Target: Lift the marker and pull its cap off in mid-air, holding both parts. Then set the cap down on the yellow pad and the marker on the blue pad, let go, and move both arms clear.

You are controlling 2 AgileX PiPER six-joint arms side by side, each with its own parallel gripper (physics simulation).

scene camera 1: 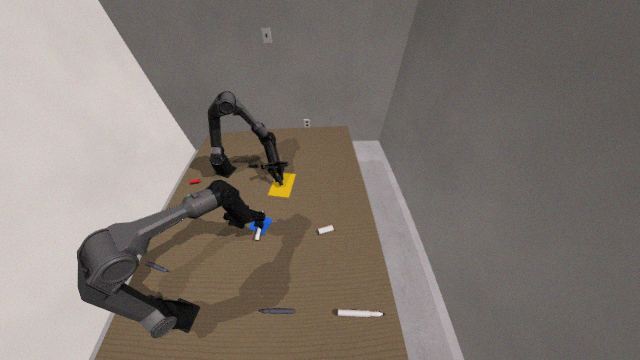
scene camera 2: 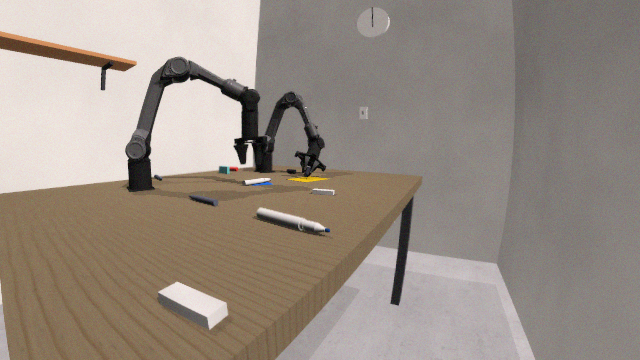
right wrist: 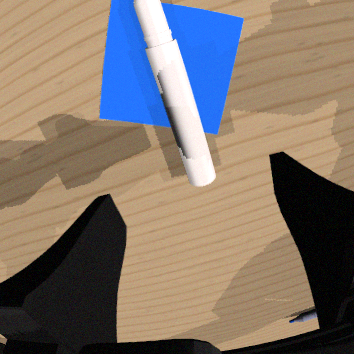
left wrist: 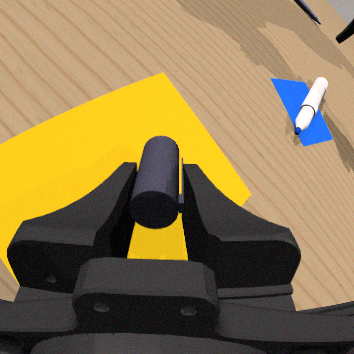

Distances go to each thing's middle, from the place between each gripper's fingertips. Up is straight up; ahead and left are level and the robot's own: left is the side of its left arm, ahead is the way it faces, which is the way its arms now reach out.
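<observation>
Blue pad [right wrist: 207,43]: my right hand is 10 mm short of it, 40 mm to the right of it and 70 mm above it. Yellow pad [left wrist: 58,161], measured from my right hand: 90 mm ahead, 250 mm to the left, 70 mm below.
With respect to the yellow pad, my left hand is 10 mm short of it and 30 mm above it. Blue pad, measured from my left hand: 80 mm behind, 210 mm to the right, 30 mm below.
</observation>
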